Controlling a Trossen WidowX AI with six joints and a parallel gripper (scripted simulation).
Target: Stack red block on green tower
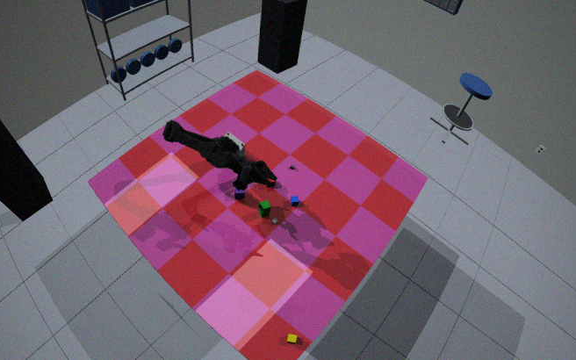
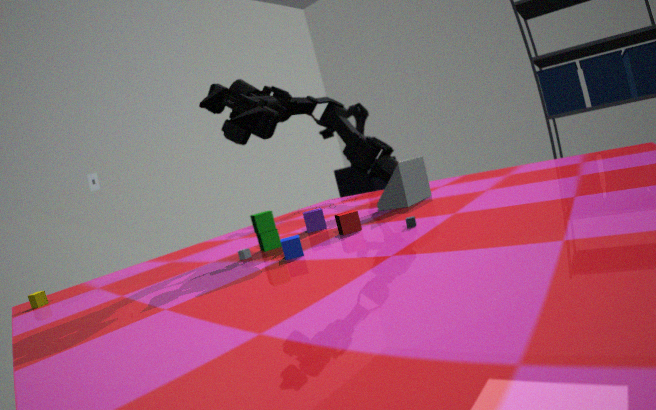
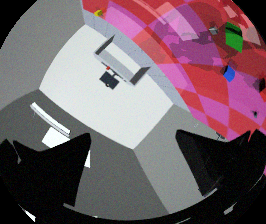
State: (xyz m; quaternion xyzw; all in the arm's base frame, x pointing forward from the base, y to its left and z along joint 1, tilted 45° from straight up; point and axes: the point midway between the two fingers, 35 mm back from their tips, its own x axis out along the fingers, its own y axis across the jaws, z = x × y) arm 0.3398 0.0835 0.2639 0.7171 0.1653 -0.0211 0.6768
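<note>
Right now the red block is 27 cm below my gripper tip, 15 cm to the left of it and 14 cm behind it. Also, from my gripper tip: blue block: 28 cm below, 15 cm to the left, 1 cm ahead; purple block: 27 cm below, 19 cm behind; small dark cube: 29 cm to the left, 28 cm below, 14 cm behind.
</note>
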